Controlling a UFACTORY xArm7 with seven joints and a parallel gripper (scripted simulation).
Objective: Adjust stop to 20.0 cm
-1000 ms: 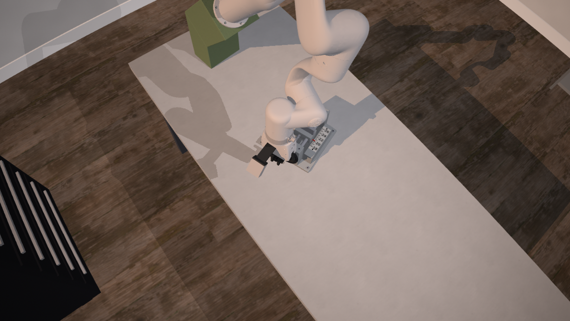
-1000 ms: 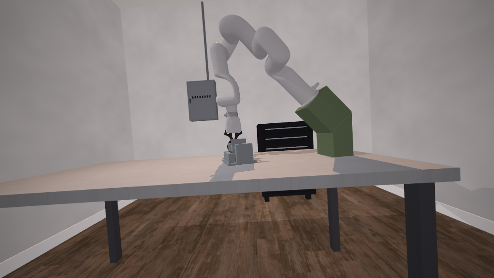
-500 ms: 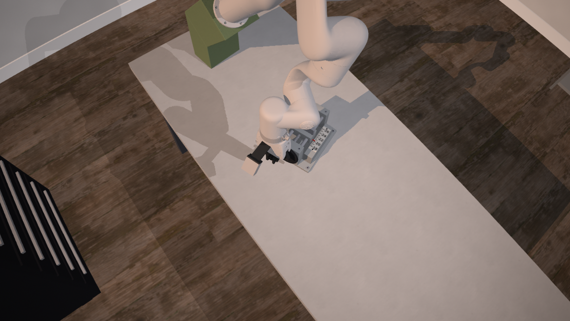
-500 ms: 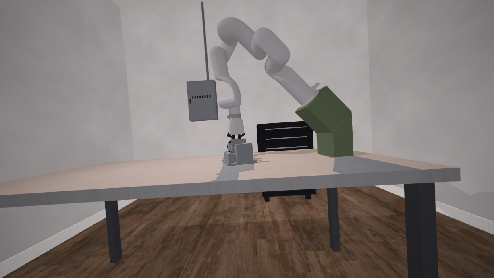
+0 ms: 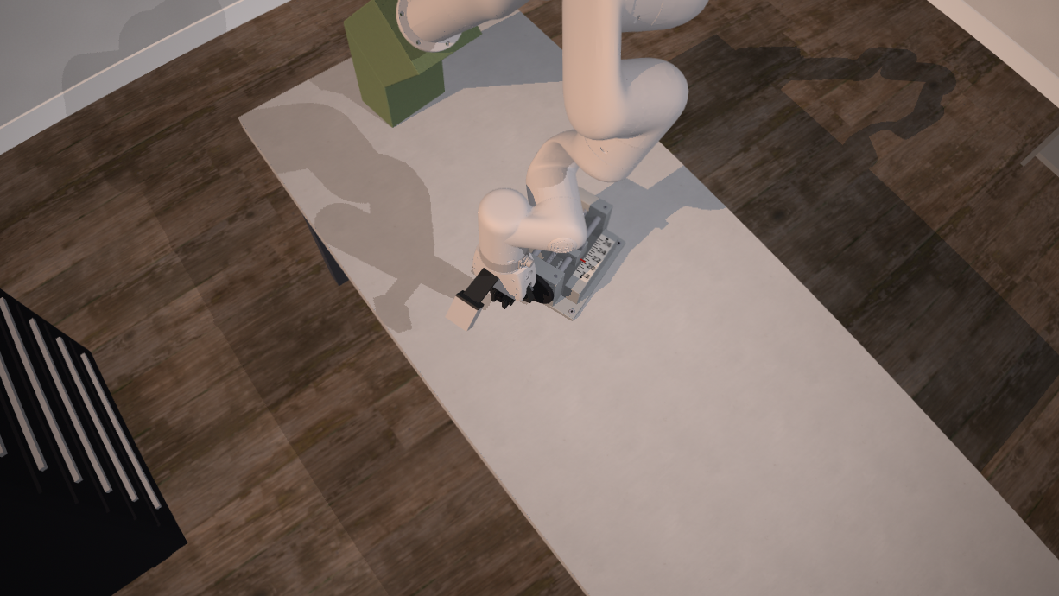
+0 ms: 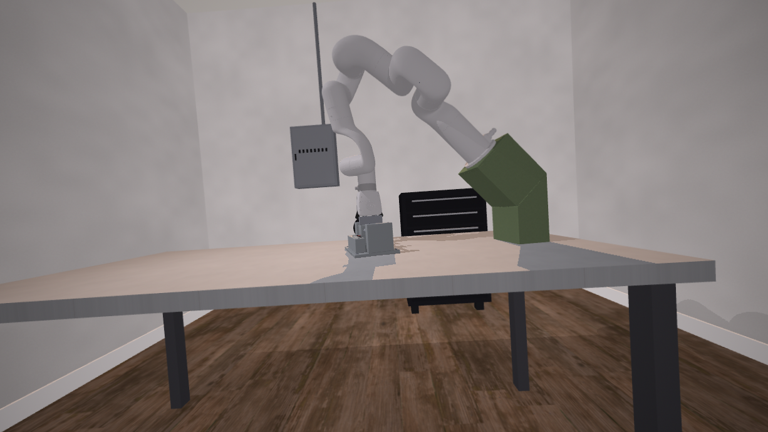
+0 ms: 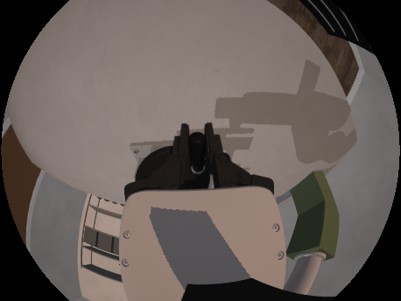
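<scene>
My gripper is now 20 mm to the right of the black handwheel. The rest, counted from my hand: handwheel knob: 10 mm to the left; then grey stop block: 150 mm to the left, 20 mm above, 10 mm ahead.
</scene>
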